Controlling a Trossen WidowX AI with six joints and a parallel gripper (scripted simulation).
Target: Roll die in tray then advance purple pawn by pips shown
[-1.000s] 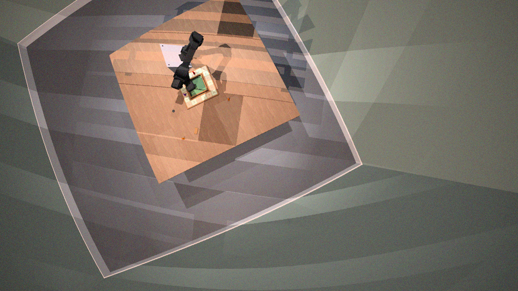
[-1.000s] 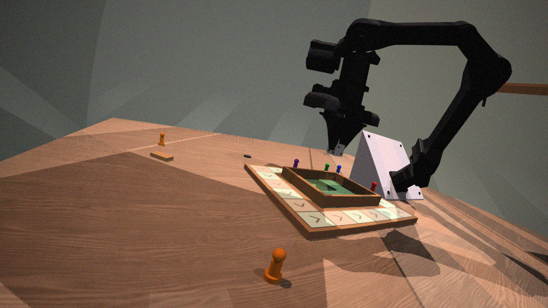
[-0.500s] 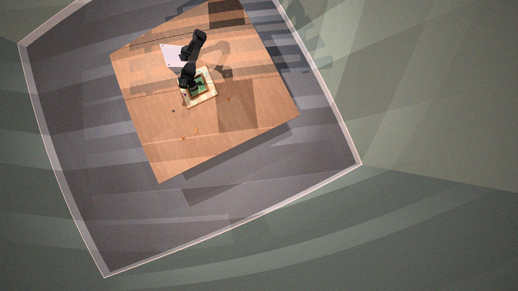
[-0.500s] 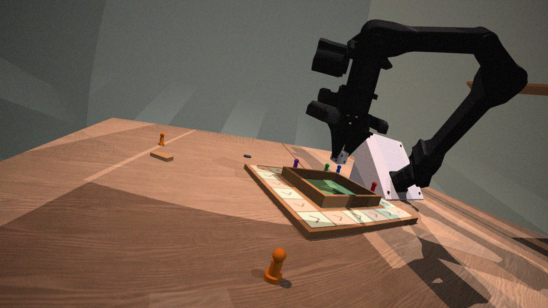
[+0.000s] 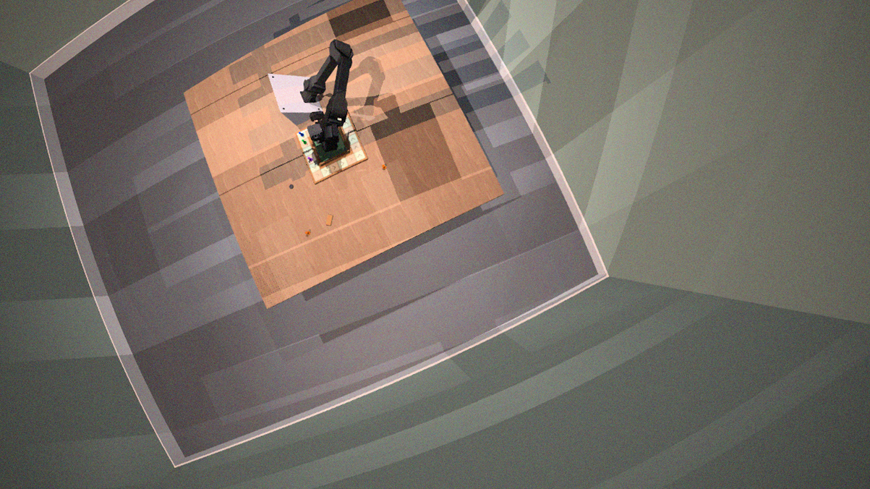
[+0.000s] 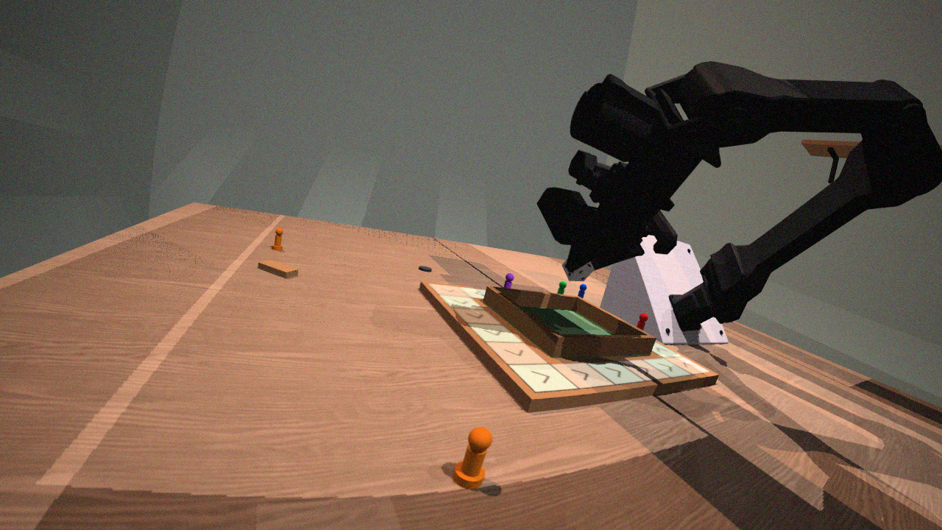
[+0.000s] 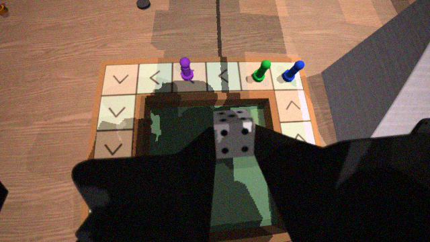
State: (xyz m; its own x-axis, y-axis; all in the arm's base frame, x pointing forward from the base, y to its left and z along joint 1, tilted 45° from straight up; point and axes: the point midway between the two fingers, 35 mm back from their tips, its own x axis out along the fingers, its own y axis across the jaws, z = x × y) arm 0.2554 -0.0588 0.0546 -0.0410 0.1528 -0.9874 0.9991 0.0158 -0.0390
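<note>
The purple pawn lies 90 mm to the right of my gripper tip, 50 mm below it and 40 mm ahead of it. Also, from my gripper tip: white die (right at my gripper tip); red pawn (100 mm behind, 50 mm to the left, 50 mm below); green pawn (80 mm to the right, 60 mm behind, 50 mm below).
</note>
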